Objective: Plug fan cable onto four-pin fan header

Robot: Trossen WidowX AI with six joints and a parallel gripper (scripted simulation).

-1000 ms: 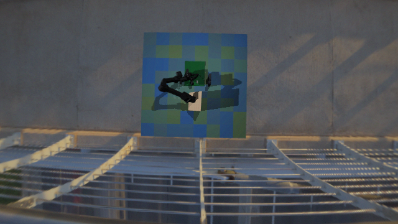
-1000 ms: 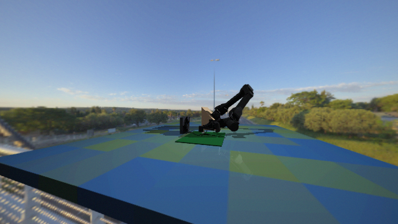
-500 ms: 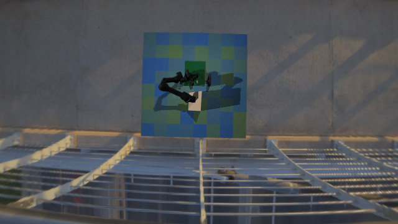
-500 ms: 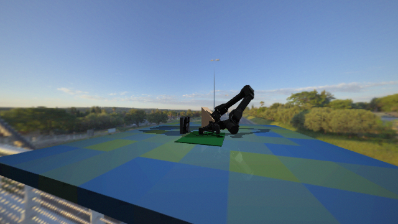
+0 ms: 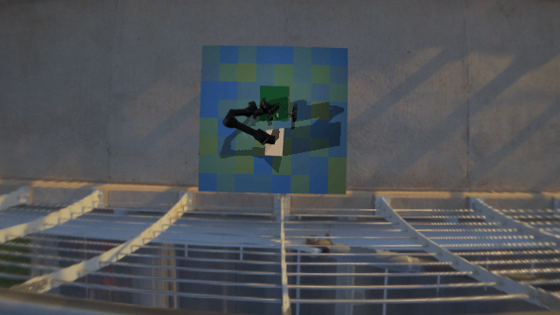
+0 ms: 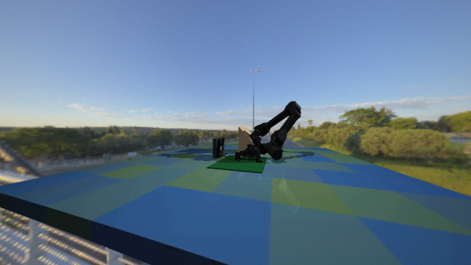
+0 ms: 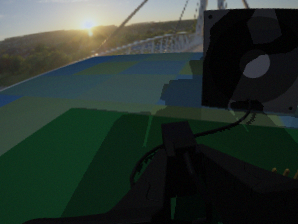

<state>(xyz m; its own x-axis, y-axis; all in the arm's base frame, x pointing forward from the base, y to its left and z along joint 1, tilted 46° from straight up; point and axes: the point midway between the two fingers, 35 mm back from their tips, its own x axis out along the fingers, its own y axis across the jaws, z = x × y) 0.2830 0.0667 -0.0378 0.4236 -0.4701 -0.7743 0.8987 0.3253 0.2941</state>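
The dark plug lies 10 mm below my gripper tip. Round my gripper tip: green board 50 mm below, 40 mm ahead, 30 mm to the left; black fan 150 mm to the right, 50 mm behind, 20 mm above.
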